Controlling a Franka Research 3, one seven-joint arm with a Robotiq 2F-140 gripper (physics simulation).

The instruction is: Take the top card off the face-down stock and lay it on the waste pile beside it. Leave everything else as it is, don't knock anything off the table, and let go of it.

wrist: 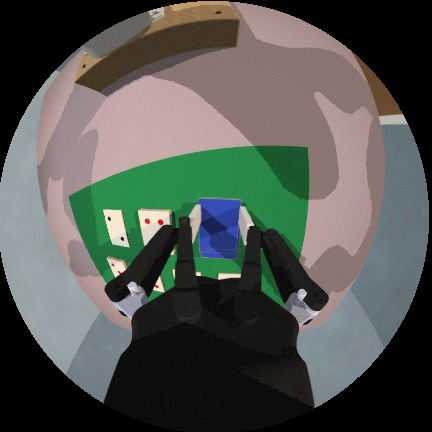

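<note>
The face-down stock is a blue-backed stack of cards on the green mat, near the middle of the wrist view. A few thin edges show at its near end. My gripper is partly open, with one pale fingertip along each long side of the stock and nothing held between them. A face-up white card or pile with red dots lies left of the stock, partly hidden by the left finger. Whether it is the waste pile I cannot tell.
A white card with black dots lies further left on the green mat. More face-up cards lie nearer, partly hidden by the gripper. A curved wooden block with a grey part stands at the far left of the pinkish table.
</note>
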